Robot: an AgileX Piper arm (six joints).
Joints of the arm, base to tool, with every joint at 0 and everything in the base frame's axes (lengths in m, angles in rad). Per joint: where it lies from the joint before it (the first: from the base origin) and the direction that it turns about. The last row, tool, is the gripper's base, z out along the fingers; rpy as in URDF.
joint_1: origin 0 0 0.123 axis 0 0 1
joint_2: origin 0 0 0 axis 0 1 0
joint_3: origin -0.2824 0 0.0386 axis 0 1 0
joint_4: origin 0.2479 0 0.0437 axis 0.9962 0 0.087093
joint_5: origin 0 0 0 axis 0 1 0
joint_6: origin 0.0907 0 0.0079 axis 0.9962 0 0.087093
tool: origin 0 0 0 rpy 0 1.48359 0
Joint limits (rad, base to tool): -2.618..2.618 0..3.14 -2.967..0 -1.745..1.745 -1.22..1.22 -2.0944..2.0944
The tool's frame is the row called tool.
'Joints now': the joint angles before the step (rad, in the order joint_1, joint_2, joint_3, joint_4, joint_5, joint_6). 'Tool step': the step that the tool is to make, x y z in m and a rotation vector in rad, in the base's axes. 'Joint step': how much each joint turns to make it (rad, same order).
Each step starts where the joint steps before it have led.
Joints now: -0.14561, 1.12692, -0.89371, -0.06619, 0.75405, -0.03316
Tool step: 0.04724, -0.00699, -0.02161, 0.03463, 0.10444, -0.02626
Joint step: -0.00044, 0.21211, -0.10032, 0.00078, -0.00200, 0.03163
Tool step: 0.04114, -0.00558, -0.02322, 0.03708, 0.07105, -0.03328
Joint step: -0.00036, 0.18225, -0.10125, 0.00908, -0.00384, 0.03520
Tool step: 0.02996, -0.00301, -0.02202, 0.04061, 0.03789, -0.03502
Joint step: -0.00003, 0.13445, -0.07529, 0.02212, -0.01481, 0.03090
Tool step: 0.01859, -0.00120, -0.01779, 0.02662, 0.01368, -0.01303
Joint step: 0.00002, 0.08624, -0.04131, 0.02460, -0.02745, 0.00392
